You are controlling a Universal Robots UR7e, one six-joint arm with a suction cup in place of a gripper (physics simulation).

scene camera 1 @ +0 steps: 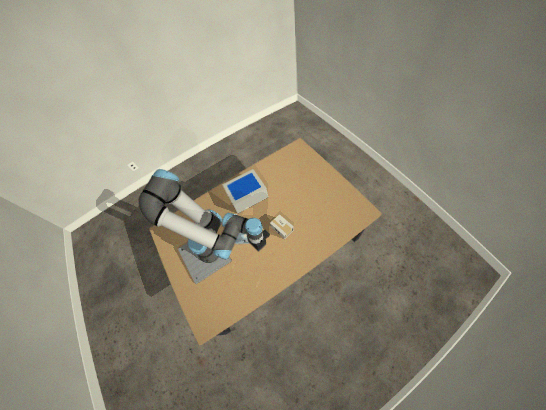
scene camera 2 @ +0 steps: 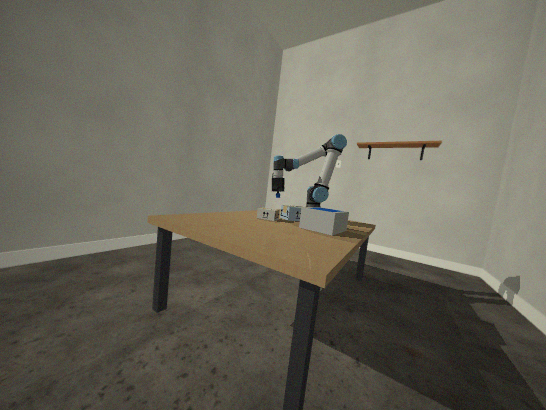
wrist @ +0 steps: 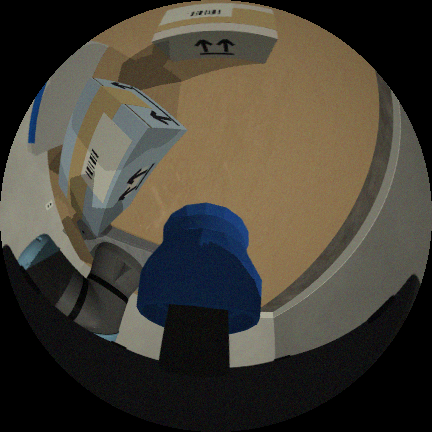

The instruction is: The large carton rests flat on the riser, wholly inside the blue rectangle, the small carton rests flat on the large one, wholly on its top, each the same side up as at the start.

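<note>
The large carton, pale blue with tan tape [scene camera 2: 287,213] [wrist: 107,145], stands on the table, label up; in scene camera 1 the arm hides most of it. The small carton, off-white with tan tape [scene camera 1: 282,226] [scene camera 2: 267,214] [wrist: 220,42], rests flat on the table beside it, label up. The light grey riser [scene camera 1: 251,201] [scene camera 2: 322,223] [wrist: 75,95] has the blue rectangle [scene camera 1: 244,186] [scene camera 2: 325,210] [wrist: 37,117] on its top, with no carton on it. My gripper, a blue suction cup [scene camera 2: 278,195] [wrist: 206,220], hangs in the air above the carton tops, open, nothing on it.
The wooden table [scene camera 1: 320,185] [scene camera 2: 240,235] [wrist: 280,150] carries the cartons, the riser and the arm's grey base plate [scene camera 1: 202,270]. The riser stands near the table's wall-side edge, beyond the large carton. A wooden shelf [scene camera 2: 400,144] hangs on the wall.
</note>
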